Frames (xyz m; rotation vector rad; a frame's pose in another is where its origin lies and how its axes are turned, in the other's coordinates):
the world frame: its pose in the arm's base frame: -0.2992 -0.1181 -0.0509 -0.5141 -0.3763 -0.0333
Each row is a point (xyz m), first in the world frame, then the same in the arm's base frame.
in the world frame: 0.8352 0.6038 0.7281
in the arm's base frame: 0.3039 0.8142 0.5486
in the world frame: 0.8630 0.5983 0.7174
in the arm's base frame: 0.3327 0.8060 0.5526
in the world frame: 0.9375 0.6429 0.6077
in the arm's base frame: 0.4453 0.7962 0.4700
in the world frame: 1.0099 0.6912 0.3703
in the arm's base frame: 0.6001 0.7274 0.2823
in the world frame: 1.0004 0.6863 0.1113
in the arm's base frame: 0.6795 0.5967 0.0731
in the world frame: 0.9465 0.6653 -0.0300
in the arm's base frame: 0.6752 0.5064 -0.0500
